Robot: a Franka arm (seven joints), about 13 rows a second.
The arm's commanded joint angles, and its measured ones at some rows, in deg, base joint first. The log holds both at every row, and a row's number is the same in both.
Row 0, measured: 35.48, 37.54, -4.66, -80.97, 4.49, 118.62, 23.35
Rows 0 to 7, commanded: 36.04, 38.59, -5.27, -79.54, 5.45, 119.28, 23.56; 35.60, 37.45, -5.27, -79.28, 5.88, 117.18, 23.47; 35.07, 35.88, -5.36, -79.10, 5.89, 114.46, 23.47; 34.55, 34.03, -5.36, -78.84, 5.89, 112.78, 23.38; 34.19, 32.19, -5.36, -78.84, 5.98, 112.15, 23.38; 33.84, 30.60, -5.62, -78.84, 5.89, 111.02, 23.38; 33.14, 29.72, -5.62, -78.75, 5.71, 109.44, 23.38; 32.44, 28.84, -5.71, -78.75, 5.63, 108.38, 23.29
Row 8, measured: 34.00, 31.45, -6.00, -77.71, 4.58, 110.32, 23.35
